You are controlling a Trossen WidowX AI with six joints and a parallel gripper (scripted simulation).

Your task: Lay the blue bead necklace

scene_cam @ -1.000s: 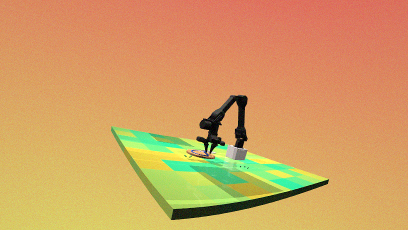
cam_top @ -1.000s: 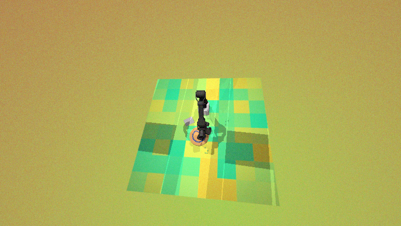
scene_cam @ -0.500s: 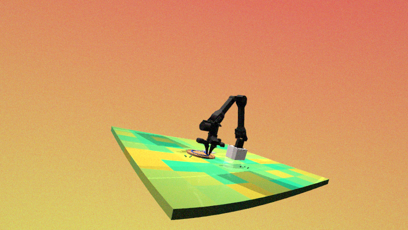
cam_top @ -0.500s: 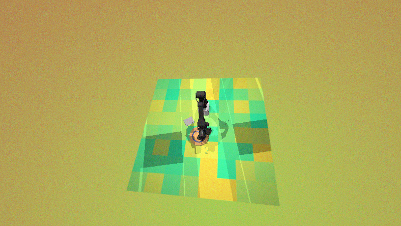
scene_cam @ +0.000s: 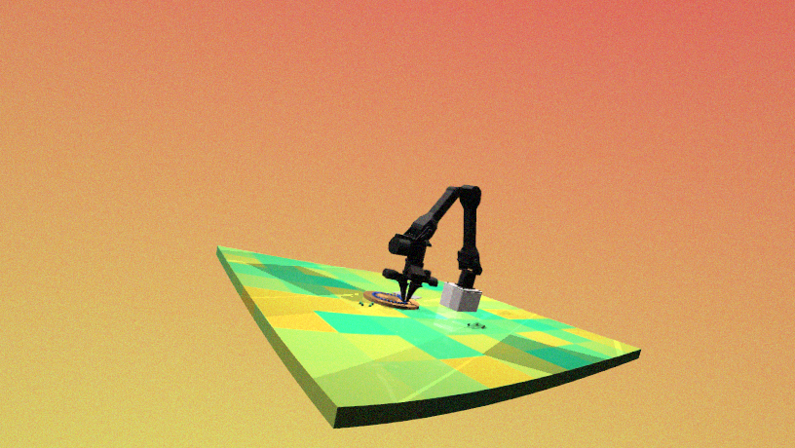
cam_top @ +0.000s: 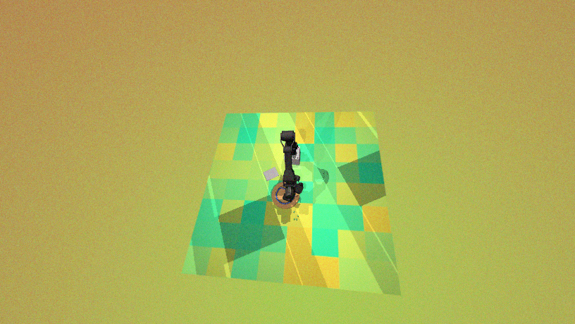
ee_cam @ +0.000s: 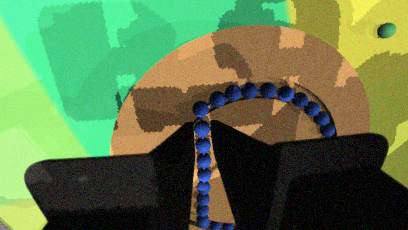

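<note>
My gripper tip is now 1 cm short of the round bead board, 5 cm to the left of it and 1 cm above it. Round my gripper tip: flat grey piece (16 cm behind, 16 cm to the right, 1 cm below).
</note>
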